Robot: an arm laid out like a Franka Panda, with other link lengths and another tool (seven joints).
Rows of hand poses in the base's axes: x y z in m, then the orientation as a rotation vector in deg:
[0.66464 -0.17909 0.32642 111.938 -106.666 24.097]
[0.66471 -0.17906 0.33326 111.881 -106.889 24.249]
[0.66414 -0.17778 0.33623 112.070 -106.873 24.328]
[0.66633 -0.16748 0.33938 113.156 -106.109 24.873]
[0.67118 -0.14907 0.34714 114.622 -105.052 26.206]
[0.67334 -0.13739 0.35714 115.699 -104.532 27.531]
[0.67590 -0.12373 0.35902 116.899 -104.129 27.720]
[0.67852 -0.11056 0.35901 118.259 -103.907 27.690]
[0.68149 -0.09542 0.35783 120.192 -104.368 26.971]
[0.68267 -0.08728 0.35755 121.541 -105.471 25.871]
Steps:
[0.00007 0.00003 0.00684 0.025 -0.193 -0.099]
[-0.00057 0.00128 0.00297 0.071 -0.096 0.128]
[0.00219 0.01030 0.00315 0.025 -0.247 1.025]
[0.00485 0.01841 0.00776 -0.187 -0.689 1.490]
[0.00216 0.01168 0.01000 -0.111 -0.858 1.042]
[0.00256 0.01366 0.00188 0.434 -0.268 0.879]
[0.00262 0.01317 -0.00001 0.708 -0.278 0.857]
[0.00297 0.01514 -0.00118 1.660 -0.378 0.788]
[0.00118 0.00814 -0.00028 1.783 -0.291 0.140]

